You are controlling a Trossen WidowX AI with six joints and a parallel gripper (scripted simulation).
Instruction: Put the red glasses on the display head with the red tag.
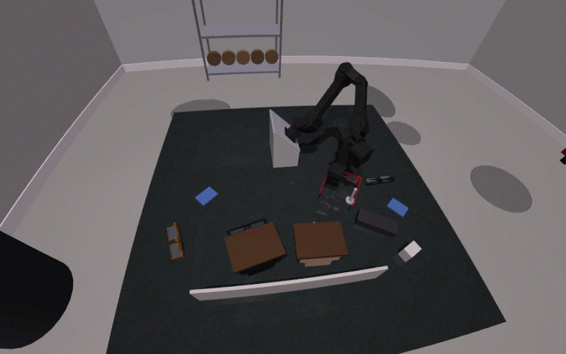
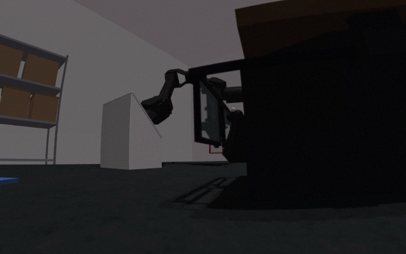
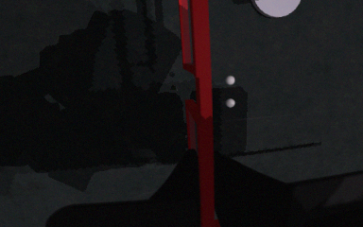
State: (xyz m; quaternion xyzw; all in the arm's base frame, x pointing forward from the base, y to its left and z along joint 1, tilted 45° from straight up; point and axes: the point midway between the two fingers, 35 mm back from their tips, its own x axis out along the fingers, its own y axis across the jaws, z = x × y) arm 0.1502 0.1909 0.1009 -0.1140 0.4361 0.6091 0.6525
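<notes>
My gripper tip is now 110 mm short of the grey stand, 60 mm to the right of it and 40 mm above it. From my gripper tip the other things lie so: display head: 340 mm to the right, 330 mm ahead; then dark box: 220 mm ahead, 140 mm to the left, 40 mm below; then white cube: 350 mm ahead, 230 mm to the left, 30 mm below.
</notes>
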